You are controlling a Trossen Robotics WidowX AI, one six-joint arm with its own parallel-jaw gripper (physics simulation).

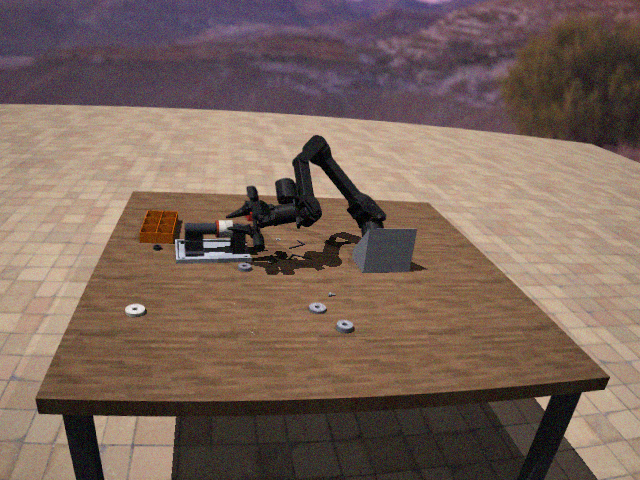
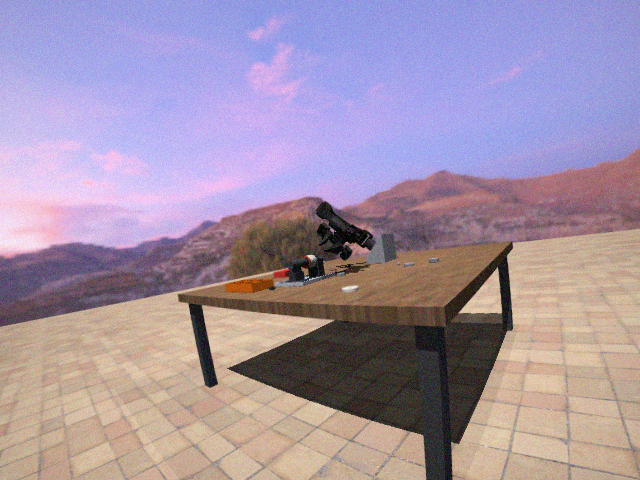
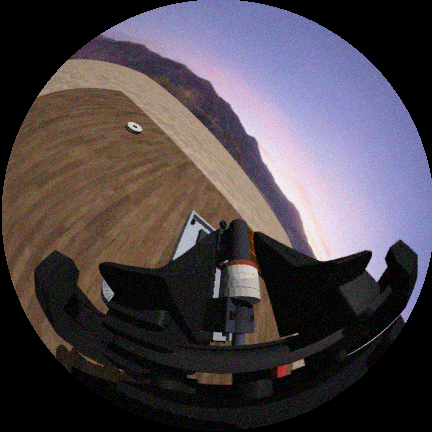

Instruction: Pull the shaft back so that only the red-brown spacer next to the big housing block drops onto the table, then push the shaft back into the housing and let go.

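Places are measured from the arm's base along level axes (x ahead, y left, z up), in centimetres.
Pixels of known places: gripper, fingertip midpoint: (image 1: 226,223) (image 2: 321,247) (image 3: 234,236); arm's base at its link origin: (image 1: 375,241) (image 2: 375,248).
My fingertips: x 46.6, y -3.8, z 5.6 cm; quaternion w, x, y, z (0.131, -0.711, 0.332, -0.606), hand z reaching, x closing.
Ahead of a thing's pixels: the offset from my fingertips to its middle. "*": to the spot under its first point.
A grey baseplate (image 1: 209,251) (image 3: 189,238) carries a big dark housing block (image 1: 194,234) on the left and a smaller support block (image 1: 238,239) (image 3: 233,316) on the right. A dark shaft (image 1: 203,228) (image 3: 238,241) runs between them. It bears a red-brown spacer @(* dx +1.6, dy -5.8, dz -4.0 cm) (image 1: 218,228) (image 3: 239,264) on the housing side and a stack of white spacers @(dx -1.3, dy -8.1, dz -5.2 cm) (image 1: 226,227) (image 3: 240,284) (image 2: 310,260). My gripper (image 1: 244,220) (image 3: 234,236) (image 2: 332,240) lies level at the support-block end. Its fingers stand apart on either side of the shaft line without clamping it. A small red part @(dx -19.2, dy -38.8, dz -11.6 cm) (image 3: 278,370) shows low by the palm.
An orange compartment tray @(dx +19.0, dy -27.2, dz -11.3 cm) (image 1: 159,226) (image 2: 249,285) stands left of the fixture. Grey washers lie on the table, one near the baseplate @(dx -5.1, dy +4.5, dz -12.5 cm) (image 1: 245,267), one far left (image 1: 135,310) (image 3: 133,127), and two in the middle (image 1: 317,308) (image 1: 345,326). A grey wedge block (image 1: 385,250) holds the arm's base.
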